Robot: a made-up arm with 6 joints. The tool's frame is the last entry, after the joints. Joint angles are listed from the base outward.
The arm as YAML. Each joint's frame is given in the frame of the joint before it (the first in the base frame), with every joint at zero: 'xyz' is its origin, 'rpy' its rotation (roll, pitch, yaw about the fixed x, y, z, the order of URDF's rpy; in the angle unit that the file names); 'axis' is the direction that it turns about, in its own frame. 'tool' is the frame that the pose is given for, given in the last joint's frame.
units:
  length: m
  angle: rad
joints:
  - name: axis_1
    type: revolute
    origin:
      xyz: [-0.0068, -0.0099, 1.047]
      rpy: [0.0, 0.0, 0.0]
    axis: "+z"
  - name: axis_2
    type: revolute
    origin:
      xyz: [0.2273, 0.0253, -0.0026]
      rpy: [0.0, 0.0, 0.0]
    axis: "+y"
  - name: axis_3
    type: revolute
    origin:
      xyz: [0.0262, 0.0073, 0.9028]
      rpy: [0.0, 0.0, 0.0]
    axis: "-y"
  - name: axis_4
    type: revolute
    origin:
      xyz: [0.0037, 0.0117, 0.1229]
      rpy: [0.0, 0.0, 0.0]
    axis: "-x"
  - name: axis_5
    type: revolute
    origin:
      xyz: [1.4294, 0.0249, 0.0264]
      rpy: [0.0, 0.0, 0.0]
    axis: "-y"
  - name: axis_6
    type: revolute
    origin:
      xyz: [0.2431, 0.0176, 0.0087]
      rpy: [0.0, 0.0, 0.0]
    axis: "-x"
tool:
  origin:
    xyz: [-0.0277, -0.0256, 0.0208]
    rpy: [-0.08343, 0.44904, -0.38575]
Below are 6 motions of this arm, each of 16 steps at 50 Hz.
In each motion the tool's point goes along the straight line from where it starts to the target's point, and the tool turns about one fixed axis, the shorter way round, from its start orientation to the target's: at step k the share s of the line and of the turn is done. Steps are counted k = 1, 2, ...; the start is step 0. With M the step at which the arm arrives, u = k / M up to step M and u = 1 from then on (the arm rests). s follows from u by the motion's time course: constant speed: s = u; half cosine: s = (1 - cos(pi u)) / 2; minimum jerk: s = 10 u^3 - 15 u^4 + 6 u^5.
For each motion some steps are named. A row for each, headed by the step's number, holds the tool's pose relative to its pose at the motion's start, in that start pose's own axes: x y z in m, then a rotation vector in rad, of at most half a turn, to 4 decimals.
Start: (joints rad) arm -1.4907 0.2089 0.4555 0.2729 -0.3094 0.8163
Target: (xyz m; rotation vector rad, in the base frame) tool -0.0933 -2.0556 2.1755 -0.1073 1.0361 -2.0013
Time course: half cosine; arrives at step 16
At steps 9, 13, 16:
9: 0.1221 0.0701 -0.2093 0.1595 0.1874 0.1177
13: 0.1871 0.1074 -0.3207 0.2445 0.2872 0.1803
16: 0.2043 0.1173 -0.3502 0.2670 0.3137 0.1969

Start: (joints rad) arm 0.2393 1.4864 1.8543 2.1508 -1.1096 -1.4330
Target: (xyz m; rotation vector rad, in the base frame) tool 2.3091 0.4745 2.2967 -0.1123 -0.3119 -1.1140
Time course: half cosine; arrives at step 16
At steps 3, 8, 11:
3: 0.0049 -0.0035 0.0401 -0.0010 -0.0084 0.0213
8: 0.0290 -0.0207 0.2380 -0.0060 -0.0499 0.1265
11: 0.0451 -0.0321 0.3702 -0.0093 -0.0777 0.1969

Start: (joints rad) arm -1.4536 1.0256 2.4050 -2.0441 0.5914 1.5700
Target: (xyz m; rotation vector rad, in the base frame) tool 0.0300 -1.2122 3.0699 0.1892 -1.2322 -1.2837
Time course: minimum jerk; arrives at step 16
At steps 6, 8, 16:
6: -0.0093 0.0051 -0.0040 0.0068 -0.0009 0.0791
8: -0.0170 0.0093 -0.0073 0.0123 -0.0016 0.1437
16: -0.0340 0.0187 -0.0146 0.0246 -0.0032 0.2873

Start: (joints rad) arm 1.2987 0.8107 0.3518 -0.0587 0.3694 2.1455
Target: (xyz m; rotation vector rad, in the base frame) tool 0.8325 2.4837 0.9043 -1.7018 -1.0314 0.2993
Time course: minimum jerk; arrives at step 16
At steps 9, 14, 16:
9: 0.0545 0.2292 -0.0221 -0.0022 0.0308 0.1241
14: 0.0871 0.3660 -0.0353 -0.0035 0.0492 0.1983
16: 0.0885 0.3720 -0.0358 -0.0036 0.0500 0.2015

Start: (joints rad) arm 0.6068 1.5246 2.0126 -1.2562 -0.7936 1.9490
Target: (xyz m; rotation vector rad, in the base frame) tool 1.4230 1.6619 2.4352 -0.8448 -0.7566 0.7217
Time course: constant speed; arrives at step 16
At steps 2, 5, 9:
2: -0.0264 -0.0126 0.0838 -0.0232 -0.0329 -0.0020
5: -0.0660 -0.0315 0.2095 -0.0581 -0.0822 -0.0050
9: -0.1188 -0.0567 0.3771 -0.1046 -0.1479 -0.0089

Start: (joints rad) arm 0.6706 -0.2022 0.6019 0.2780 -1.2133 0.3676
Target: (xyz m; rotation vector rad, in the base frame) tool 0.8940 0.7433 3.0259 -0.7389 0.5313 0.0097
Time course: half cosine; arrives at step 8
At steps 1, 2, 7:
1: -0.0002 0.0000 0.0003 0.0008 -0.0016 0.0006
2: -0.0010 -0.0001 0.0011 0.0030 -0.0060 0.0023
7: -0.0062 -0.0009 0.0074 0.0194 -0.0393 0.0149

